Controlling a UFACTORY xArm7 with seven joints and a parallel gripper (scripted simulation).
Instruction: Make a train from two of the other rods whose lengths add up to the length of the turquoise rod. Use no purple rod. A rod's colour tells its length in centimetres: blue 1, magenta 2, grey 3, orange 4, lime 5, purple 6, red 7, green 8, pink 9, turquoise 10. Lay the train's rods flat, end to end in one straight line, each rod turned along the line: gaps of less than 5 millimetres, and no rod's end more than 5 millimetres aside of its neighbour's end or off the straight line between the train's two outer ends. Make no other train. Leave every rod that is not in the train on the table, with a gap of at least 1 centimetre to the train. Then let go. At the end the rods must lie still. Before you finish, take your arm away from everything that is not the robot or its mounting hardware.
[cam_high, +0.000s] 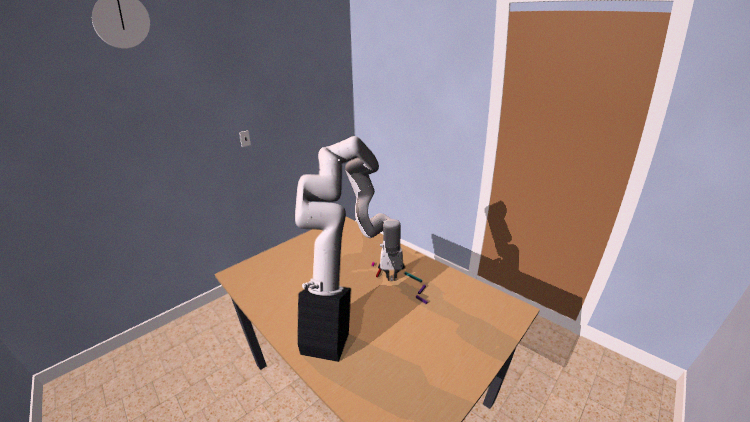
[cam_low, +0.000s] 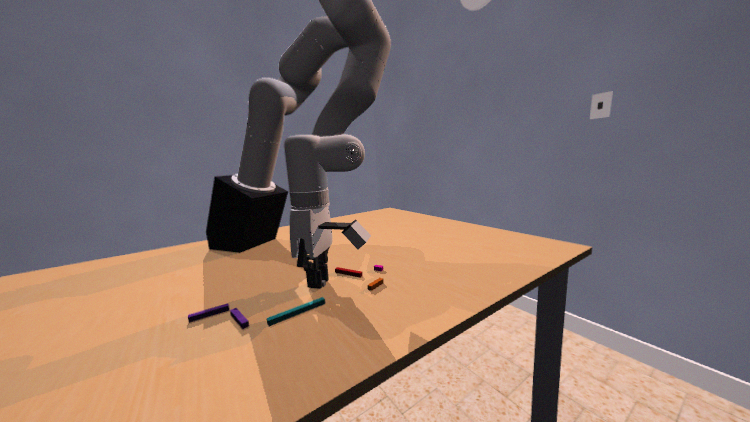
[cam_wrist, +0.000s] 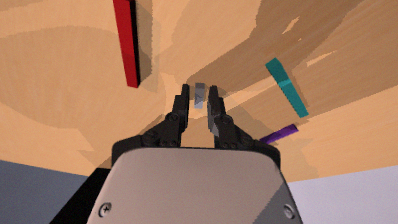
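Right now my hand is 20 mm above the grey rod. From my hand the other things lie so: orange rod (80 mm ahead, 90 mm to the left, 20 mm below); turquoise rod (80 mm ahead, 70 mm to the right, 20 mm below); red rod (10 mm behind, 80 mm to the left, 20 mm below).
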